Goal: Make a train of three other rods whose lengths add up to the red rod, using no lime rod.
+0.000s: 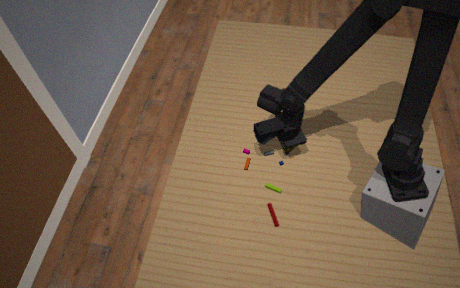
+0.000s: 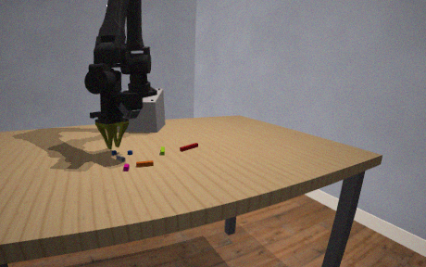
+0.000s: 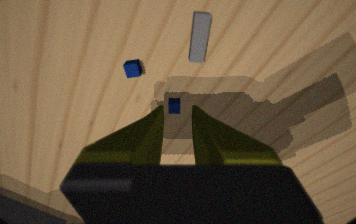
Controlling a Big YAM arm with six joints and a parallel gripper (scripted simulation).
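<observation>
The grey rod is 50 mm ahead of my hand and 20 mm below it. Round my hand: orange rod: 120 mm ahead, 40 mm to the left, 20 mm below; magenta rod: 120 mm ahead, 20 mm below, 10 mm to the right; lime rod: 130 mm to the left, 50 mm ahead, 20 mm below.
</observation>
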